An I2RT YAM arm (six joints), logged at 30 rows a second.
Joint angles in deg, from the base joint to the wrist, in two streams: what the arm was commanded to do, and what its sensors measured. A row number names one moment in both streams.
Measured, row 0:
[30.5, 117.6, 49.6, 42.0, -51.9, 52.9]
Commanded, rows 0 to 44:
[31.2, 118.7, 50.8, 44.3, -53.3, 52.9]
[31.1, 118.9, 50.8, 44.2, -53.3, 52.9]
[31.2, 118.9, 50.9, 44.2, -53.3, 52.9]
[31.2, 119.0, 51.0, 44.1, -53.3, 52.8]
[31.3, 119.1, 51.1, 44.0, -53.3, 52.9]
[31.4, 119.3, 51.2, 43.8, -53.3, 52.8]
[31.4, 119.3, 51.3, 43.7, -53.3, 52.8]
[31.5, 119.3, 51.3, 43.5, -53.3, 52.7]
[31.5, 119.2, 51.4, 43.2, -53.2, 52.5]
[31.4, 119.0, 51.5, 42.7, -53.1, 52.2]
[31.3, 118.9, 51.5, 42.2, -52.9, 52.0]
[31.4, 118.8, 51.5, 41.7, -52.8, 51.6]
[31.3, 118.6, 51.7, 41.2, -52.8, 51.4]
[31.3, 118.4, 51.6, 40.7, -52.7, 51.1]
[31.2, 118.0, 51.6, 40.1, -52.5, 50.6]
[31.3, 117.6, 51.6, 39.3, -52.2, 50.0]
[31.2, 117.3, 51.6, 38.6, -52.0, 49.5]
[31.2, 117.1, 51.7, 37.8, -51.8, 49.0]
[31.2, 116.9, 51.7, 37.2, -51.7, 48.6]
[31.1, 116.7, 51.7, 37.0, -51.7, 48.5]
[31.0, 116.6, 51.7, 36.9, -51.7, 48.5]
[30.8, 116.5, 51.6, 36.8, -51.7, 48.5]
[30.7, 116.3, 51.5, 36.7, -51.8, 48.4]
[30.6, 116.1, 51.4, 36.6, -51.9, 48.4]
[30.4, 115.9, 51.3, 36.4, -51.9, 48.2]
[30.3, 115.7, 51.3, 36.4, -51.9, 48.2]
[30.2, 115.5, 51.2, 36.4, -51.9, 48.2]
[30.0, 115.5, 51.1, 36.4, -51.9, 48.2]
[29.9, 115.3, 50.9, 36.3, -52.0, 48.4]
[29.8, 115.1, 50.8, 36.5, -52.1, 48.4]
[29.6, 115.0, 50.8, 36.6, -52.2, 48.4]
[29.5, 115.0, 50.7, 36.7, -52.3, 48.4]
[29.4, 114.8, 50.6, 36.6, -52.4, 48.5]
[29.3, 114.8, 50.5, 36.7, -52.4, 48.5]
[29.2, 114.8, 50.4, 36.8, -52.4, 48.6]
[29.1, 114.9, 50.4, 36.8, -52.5, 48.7]
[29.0, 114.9, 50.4, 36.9, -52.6, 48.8]
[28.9, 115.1, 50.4, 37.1, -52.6, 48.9]
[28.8, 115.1, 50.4, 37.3, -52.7, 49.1]
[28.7, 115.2, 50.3, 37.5, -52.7, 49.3]
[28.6, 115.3, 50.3, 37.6, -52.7, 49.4]
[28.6, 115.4, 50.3, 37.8, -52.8, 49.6]
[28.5, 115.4, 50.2, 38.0, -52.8, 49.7]
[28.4, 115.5, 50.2, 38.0, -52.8, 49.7]
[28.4, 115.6, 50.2, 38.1, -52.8, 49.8]
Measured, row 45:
[28.7, 116.6, 50.5, 36.3, -51.9, 49.7]
